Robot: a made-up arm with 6 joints. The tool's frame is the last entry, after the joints. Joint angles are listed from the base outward. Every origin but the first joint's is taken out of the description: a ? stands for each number. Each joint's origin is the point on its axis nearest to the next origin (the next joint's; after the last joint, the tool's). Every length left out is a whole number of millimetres.
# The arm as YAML. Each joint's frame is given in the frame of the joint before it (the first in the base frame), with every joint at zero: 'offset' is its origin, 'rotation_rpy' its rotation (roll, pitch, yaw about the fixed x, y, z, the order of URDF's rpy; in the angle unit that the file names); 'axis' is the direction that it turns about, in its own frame. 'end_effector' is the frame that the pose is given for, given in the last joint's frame.
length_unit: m
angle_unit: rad
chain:
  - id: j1
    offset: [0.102, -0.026, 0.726]
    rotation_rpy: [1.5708, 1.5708, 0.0]
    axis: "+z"
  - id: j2
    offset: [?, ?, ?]
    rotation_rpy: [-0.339, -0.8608, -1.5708]
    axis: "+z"
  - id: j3
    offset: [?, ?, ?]
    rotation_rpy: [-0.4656, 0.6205, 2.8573]
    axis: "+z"
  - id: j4
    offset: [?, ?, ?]
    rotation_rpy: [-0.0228, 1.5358, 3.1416]
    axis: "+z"
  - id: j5
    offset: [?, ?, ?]
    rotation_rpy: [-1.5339, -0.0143, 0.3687]
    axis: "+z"
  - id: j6
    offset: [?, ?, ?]
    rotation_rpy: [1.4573, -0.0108, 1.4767]
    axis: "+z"
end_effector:
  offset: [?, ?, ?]
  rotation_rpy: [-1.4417, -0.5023, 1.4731]
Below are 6 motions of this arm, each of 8 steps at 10 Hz.
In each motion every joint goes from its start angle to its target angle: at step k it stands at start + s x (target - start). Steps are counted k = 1, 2, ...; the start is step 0. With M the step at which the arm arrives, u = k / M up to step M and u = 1 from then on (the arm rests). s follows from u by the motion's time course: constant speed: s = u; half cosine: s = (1 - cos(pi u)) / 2; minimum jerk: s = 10 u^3 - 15 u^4 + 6 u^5.
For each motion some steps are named. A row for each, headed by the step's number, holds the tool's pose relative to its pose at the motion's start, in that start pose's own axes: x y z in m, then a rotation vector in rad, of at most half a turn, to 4 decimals.
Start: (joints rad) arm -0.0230 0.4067 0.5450 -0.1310 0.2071 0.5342
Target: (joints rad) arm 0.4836 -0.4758 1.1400 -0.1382 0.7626 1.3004
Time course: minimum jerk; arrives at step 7
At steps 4, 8:
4: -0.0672 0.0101 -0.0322 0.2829 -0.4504 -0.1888
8: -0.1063 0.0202 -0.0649 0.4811 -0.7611 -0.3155

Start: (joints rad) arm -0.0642 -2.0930 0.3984 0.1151 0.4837 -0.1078
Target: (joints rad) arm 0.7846 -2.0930 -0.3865 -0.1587 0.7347 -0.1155
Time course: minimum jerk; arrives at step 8
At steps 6, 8:
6: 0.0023 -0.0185 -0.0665 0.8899 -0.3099 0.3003
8: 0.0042 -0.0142 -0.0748 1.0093 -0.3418 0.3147

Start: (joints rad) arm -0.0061 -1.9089 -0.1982 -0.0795 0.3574 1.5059
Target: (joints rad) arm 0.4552 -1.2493 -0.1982 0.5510 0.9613 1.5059
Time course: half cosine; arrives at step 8
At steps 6, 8:
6: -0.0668 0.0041 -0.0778 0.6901 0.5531 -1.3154
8: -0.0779 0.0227 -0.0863 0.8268 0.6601 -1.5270

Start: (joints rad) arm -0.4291 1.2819 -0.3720 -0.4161 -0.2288 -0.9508
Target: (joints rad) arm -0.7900 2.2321 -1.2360 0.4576 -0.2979 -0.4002
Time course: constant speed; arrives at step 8
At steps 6, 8:
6: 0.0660 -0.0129 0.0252 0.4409 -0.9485 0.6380
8: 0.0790 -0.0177 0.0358 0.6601 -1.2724 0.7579

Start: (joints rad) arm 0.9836 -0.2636 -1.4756 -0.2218 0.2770 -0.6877
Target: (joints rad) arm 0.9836 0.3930 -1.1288 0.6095 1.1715 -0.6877
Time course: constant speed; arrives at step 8
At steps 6, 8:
6: 0.1020 0.0556 -0.0530 0.4293 0.9277 0.9723
8: 0.1008 0.1006 -0.0856 0.6342 1.2513 1.2955

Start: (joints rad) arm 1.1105 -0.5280 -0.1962 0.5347 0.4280 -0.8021
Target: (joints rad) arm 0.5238 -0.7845 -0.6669 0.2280 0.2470 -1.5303
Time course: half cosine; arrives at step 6
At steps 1, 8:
1: -0.0070 -0.0036 -0.0012 -0.0131 0.0233 -0.0911
8: -0.0764 -0.0106 -0.0282 0.0363 0.5291 -1.3336

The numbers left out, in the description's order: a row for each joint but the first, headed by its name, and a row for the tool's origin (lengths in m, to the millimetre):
j2: 0.074 0.135 0.0
j3: -0.071 0.017 0.0
j4: 0.004 -0.015 0.0
j5: 0.102 -0.058 0.0
j6: 0.089 0.006 0.0
tool: -0.054 -0.024 0.0

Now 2 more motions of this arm.
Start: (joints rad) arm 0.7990 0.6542 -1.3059 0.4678 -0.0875 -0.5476
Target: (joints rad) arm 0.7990 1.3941 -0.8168 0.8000 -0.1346 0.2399
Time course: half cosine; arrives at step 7
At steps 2, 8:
2: 0.0152 -0.0006 -0.0175 0.1894 -0.0195 0.1550
8: 0.0576 0.0748 -0.1175 1.2828 -0.1122 0.5789

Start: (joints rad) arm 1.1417 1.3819 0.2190 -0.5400 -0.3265 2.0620
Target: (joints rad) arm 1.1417 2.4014 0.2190 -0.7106 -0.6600 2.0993
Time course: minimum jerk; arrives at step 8
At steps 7, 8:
7: 0.0588 -0.0521 -0.0684 0.6048 0.6556 -0.2318
8: 0.0591 -0.0529 -0.0702 0.6169 0.6647 -0.2356

